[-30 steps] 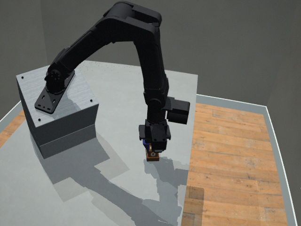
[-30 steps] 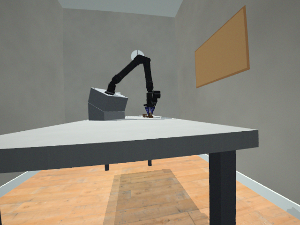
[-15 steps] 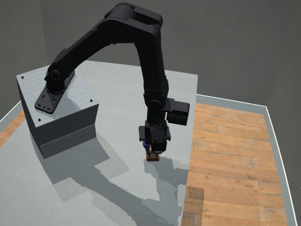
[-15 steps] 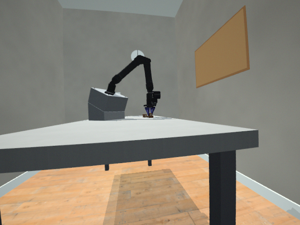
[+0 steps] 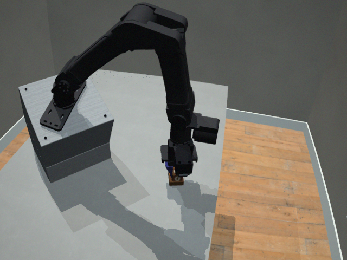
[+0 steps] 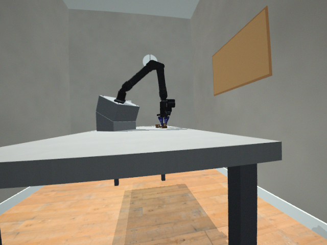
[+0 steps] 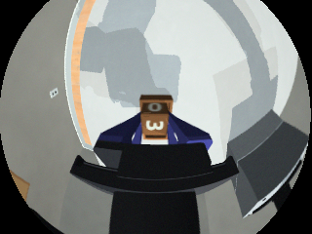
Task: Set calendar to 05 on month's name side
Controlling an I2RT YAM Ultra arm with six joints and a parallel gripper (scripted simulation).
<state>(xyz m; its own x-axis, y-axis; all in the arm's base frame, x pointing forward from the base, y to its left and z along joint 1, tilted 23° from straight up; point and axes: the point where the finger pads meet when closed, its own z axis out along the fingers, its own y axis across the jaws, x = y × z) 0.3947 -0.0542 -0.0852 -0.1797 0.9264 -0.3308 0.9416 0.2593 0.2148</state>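
My hand is right at the brown wooden cube. Round my hand: brown tray 10 mm behind, 20 mm to the left, 20 mm below.
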